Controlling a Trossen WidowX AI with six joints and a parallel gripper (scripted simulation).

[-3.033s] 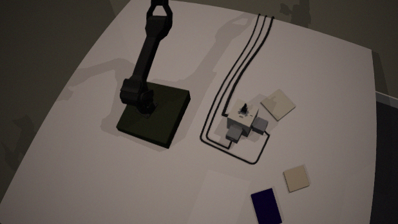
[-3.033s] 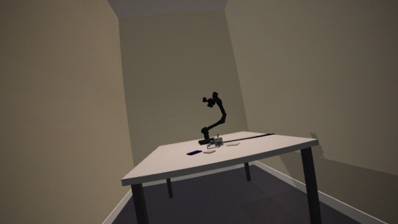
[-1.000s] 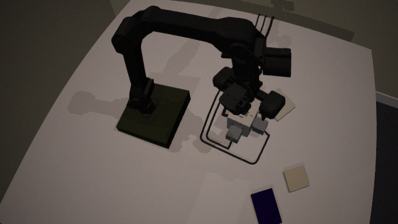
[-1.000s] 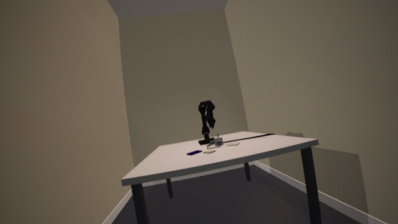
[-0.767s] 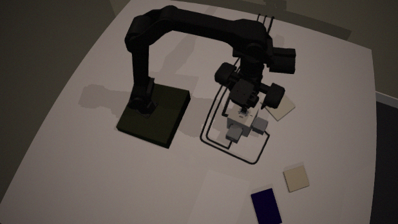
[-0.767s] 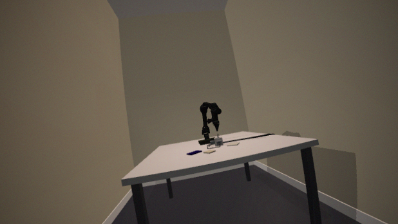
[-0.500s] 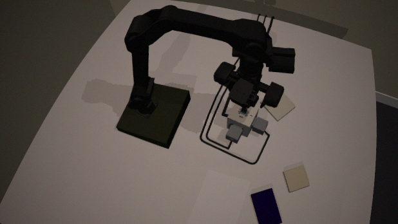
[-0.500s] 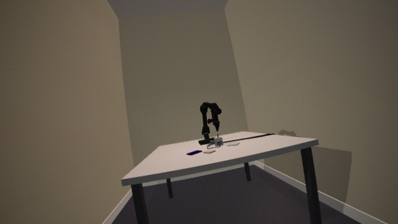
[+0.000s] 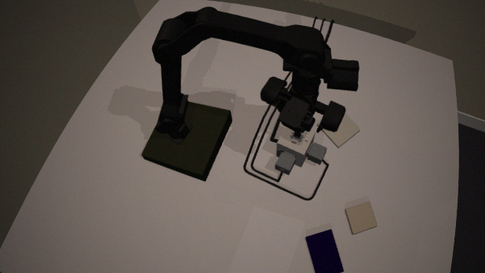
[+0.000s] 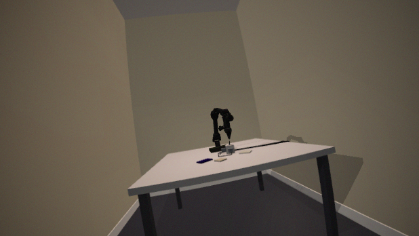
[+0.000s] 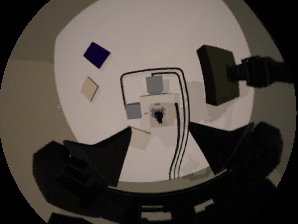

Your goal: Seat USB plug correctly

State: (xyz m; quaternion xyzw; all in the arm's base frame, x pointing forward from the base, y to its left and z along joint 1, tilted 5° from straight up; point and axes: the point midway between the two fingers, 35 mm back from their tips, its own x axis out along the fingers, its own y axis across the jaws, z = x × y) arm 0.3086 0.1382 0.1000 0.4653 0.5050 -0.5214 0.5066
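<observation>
My gripper tip is now 40 mm above the USB plug. Round my gripper tip: card 230 mm to the right, 210 mm ahead, 130 mm below.
</observation>
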